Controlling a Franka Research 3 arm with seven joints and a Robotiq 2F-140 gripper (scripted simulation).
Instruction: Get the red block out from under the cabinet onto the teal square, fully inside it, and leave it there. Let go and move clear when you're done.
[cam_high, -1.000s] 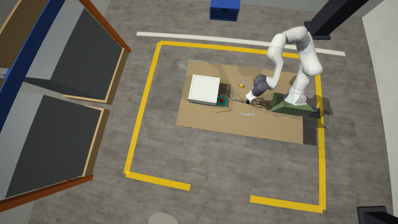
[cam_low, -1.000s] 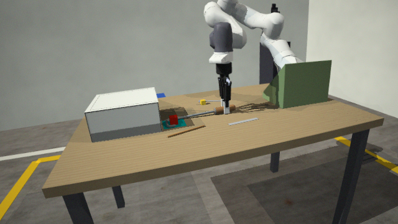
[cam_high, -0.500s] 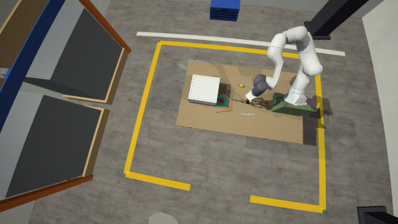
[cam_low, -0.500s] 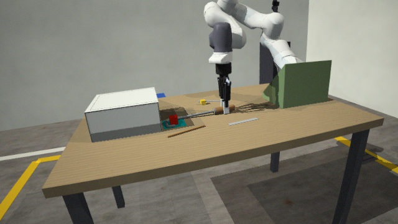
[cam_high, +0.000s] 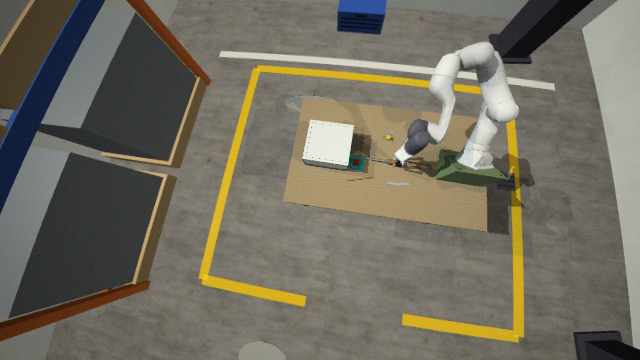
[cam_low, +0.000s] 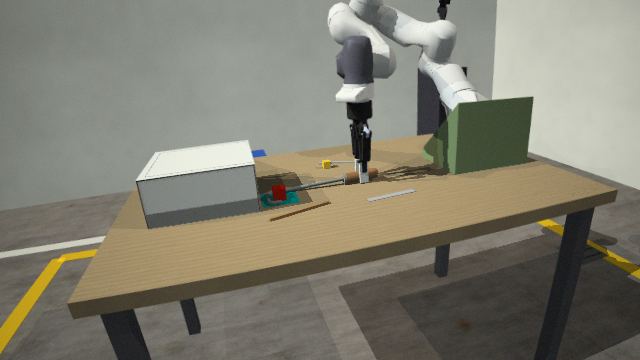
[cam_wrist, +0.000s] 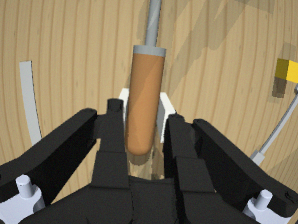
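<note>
The hook tool lies 140 mm ahead of my hand, 20 mm to the left of it and 20 mm below it. From my hand the other things lie so: yellow cube: 40 mm ahead, 190 mm to the right, 20 mm below; flat grey bar: 10 mm behind, 150 mm to the left, 40 mm below; grey fork-like tool: 40 mm behind, 200 mm to the right, 30 mm below.
</note>
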